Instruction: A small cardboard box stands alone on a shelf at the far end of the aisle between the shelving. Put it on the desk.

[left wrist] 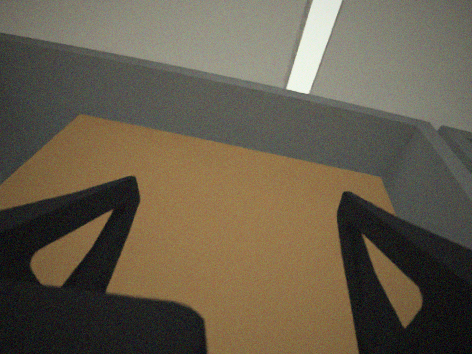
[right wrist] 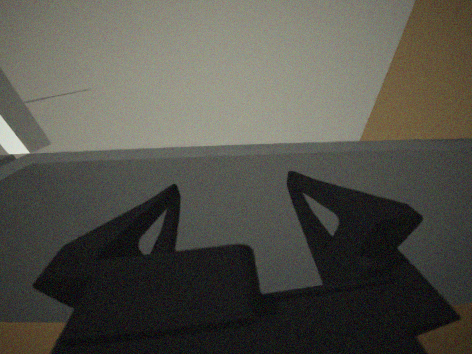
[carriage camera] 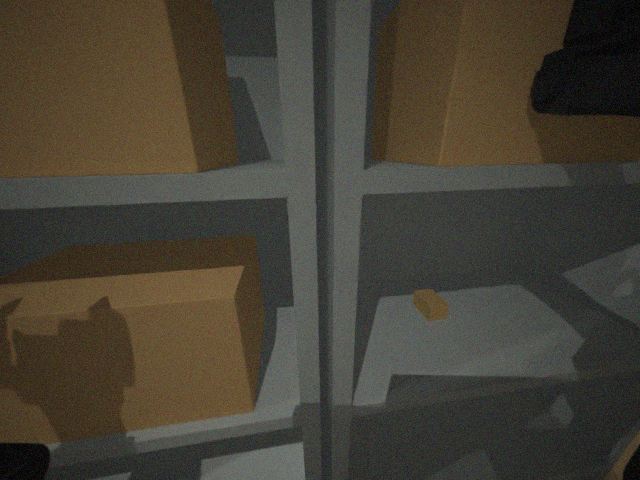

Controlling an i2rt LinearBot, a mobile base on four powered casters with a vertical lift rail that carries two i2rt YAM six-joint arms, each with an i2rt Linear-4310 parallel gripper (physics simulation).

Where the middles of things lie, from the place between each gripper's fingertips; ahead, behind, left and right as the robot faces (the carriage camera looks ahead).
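Labels:
The small cardboard box (carriage camera: pixel 428 302) is a long way ahead of my right hand, well below it and just a shade to the right of it. Going by its middle, the small cardboard box is nearer to my right hand than to my left hand.
From my left hand, that same small cardboard box is far ahead, a long way to the right of the hand and well below it.

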